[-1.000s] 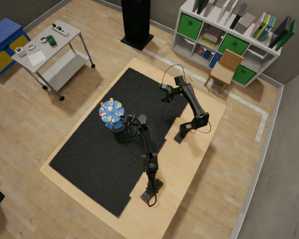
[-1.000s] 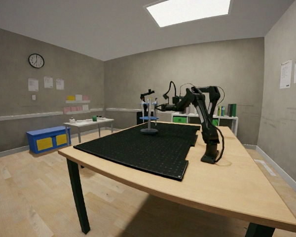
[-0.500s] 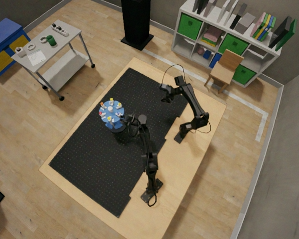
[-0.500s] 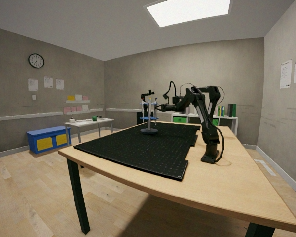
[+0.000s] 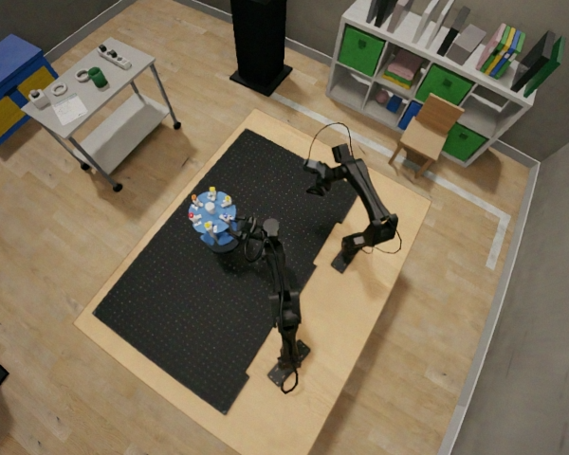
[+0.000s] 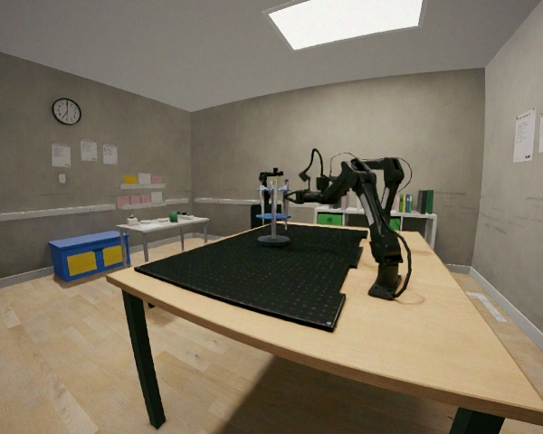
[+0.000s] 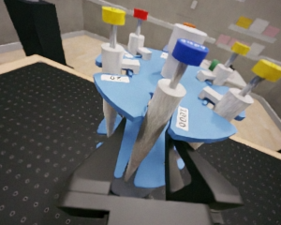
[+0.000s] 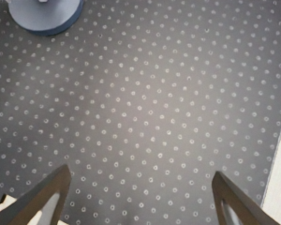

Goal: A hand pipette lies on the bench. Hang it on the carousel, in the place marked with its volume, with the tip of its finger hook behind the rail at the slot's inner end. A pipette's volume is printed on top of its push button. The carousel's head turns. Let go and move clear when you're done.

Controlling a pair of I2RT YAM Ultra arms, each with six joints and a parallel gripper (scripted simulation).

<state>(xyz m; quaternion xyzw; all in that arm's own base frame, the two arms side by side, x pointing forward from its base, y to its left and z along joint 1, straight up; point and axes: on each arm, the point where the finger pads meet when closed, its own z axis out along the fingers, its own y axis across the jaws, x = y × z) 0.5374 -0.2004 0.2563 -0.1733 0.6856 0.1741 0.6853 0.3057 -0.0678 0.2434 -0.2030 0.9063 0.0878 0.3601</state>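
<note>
My left gripper is now 1 cm short of the white hand pipette and 3 cm above it.
</note>
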